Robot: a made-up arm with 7 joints.
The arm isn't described. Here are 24 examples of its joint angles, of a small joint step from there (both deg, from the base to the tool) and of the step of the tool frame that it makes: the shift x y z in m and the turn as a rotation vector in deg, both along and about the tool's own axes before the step.
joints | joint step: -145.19 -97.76 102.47 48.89 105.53 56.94 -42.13 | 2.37 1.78 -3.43 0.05 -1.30 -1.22 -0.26
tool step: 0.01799 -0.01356 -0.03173 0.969 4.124 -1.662
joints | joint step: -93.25 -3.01 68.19 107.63 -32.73 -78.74 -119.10 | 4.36 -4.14 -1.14 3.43 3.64 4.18 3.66
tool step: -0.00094 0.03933 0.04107 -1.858 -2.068 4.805
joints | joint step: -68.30 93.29 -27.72 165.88 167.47 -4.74 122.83 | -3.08 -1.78 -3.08 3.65 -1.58 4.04 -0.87
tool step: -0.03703 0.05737 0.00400 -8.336 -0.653 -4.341
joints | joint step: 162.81 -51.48 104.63 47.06 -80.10 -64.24 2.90 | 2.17 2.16 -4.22 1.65 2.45 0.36 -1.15
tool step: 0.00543 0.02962 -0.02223 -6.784 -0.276 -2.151
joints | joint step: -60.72 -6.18 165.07 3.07 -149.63 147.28 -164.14 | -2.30 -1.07 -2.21 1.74 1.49 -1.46 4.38
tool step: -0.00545 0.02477 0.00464 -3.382 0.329 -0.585
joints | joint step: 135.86 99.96 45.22 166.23 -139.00 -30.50 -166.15 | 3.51 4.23 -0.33 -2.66 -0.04 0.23 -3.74
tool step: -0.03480 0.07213 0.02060 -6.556 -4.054 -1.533
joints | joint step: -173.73 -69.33 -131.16 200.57 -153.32 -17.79 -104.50 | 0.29 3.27 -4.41 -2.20 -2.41 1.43 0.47
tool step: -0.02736 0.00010 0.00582 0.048 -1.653 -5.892
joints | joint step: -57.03 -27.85 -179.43 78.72 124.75 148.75 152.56 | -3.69 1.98 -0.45 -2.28 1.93 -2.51 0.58
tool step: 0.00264 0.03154 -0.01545 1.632 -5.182 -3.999
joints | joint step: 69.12 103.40 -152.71 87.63 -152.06 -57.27 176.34 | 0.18 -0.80 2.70 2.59 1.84 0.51 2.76
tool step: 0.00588 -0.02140 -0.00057 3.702 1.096 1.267
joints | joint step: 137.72 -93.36 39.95 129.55 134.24 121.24 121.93 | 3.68 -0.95 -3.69 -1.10 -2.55 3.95 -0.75
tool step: -0.01467 0.03732 0.00175 1.034 5.416 -2.720
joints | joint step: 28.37 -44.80 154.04 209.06 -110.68 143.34 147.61 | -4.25 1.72 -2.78 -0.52 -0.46 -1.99 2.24
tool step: -0.00466 -0.02286 0.00331 5.045 0.784 7.719
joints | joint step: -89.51 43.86 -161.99 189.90 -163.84 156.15 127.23 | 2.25 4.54 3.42 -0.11 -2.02 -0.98 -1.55
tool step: -0.02416 -0.02659 0.02681 -3.979 0.991 -4.008
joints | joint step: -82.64 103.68 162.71 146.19 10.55 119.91 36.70 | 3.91 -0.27 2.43 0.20 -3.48 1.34 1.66
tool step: 0.02281 0.02836 0.00816 -0.526 -2.259 3.743
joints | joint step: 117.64 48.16 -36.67 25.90 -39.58 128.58 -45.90 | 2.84 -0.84 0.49 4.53 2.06 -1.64 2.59
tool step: -0.01413 -0.00281 -0.02494 -3.356 6.155 6.097
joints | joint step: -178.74 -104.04 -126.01 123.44 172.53 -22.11 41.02 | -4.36 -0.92 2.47 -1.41 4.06 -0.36 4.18
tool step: -0.00474 0.01579 -0.01759 -4.046 2.018 11.747
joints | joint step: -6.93 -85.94 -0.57 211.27 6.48 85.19 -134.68 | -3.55 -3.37 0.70 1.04 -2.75 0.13 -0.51
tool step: 0.01681 0.04050 -0.04208 -2.743 -2.961 -3.630
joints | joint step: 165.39 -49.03 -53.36 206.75 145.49 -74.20 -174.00 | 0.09 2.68 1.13 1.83 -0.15 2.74 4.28
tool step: 0.00255 -0.02244 0.00118 2.574 3.277 3.892
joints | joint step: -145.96 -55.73 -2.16 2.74 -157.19 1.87 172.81 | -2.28 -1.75 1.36 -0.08 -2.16 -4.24 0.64
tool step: -0.00670 0.00603 -0.00769 -0.851 -2.074 -1.707
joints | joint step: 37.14 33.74 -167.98 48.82 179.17 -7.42 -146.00 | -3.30 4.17 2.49 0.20 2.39 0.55 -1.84
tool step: 0.01113 -0.01240 -0.01386 0.781 4.715 -1.222
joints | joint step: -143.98 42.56 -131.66 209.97 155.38 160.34 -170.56 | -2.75 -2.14 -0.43 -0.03 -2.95 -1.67 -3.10
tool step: 0.01087 -0.02733 -0.00907 -0.597 -3.746 2.584
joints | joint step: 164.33 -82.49 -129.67 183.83 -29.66 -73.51 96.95 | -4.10 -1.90 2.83 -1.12 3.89 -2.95 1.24
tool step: 0.05720 -0.00984 -0.01327 2.708 6.570 -1.152
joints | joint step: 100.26 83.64 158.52 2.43 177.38 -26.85 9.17 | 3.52 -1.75 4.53 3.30 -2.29 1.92 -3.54
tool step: -0.02507 -0.00165 -0.00124 0.014 -2.639 -11.210
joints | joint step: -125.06 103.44 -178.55 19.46 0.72 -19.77 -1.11 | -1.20 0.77 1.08 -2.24 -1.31 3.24 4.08
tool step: -0.02298 -0.01226 0.00475 0.184 -4.752 1.024
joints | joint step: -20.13 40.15 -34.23 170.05 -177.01 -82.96 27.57 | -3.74 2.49 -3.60 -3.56 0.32 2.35 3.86
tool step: -0.00227 -0.02990 0.04454 7.560 0.971 5.207
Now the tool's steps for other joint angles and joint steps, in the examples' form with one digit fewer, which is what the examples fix.
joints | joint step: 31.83 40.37 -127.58 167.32 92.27 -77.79 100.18 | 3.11 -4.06 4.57 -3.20 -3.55 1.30 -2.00
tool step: 0.0307 -0.0145 0.0378 2.10 4.83 -4.87
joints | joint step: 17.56 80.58 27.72 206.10 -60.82 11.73 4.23 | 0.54 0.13 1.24 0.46 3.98 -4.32 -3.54
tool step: 0.0098 0.0072 -0.0096 0.88 4.14 1.77
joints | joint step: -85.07 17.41 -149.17 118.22 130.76 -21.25 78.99 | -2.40 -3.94 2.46 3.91 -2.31 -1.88 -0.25
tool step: -0.0004 -0.0164 0.0166 2.37 -0.44 -0.86
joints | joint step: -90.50 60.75 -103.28 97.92 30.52 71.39 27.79 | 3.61 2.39 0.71 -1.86 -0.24 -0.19 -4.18
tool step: -0.0341 -0.0204 -0.0069 -0.24 0.58 -7.64
